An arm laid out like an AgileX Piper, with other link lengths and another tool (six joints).
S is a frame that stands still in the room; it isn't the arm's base.
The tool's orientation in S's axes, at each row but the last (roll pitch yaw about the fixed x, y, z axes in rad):
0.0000, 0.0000, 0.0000
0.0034, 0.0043, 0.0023
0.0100, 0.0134, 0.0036
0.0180, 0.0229, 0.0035
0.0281, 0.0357, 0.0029
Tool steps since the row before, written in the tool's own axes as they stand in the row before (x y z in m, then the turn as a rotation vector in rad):
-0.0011, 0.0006, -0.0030, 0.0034, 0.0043, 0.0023
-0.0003, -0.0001, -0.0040, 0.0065, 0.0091, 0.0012
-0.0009, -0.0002, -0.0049, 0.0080, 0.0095, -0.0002
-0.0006, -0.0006, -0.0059, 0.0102, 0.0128, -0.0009
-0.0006, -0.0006, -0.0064, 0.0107, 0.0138, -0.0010
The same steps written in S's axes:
-0.0011, 0.0006, -0.0030, 0.0034, 0.0043, 0.0023
-0.0003, -0.0001, -0.0040, 0.0065, 0.0091, 0.0012
-0.0010, -0.0002, -0.0049, 0.0080, 0.0095, -0.0002
-0.0007, -0.0005, -0.0059, 0.0101, 0.0128, -0.0009
-0.0008, -0.0004, -0.0064, 0.0106, 0.0139, -0.0010

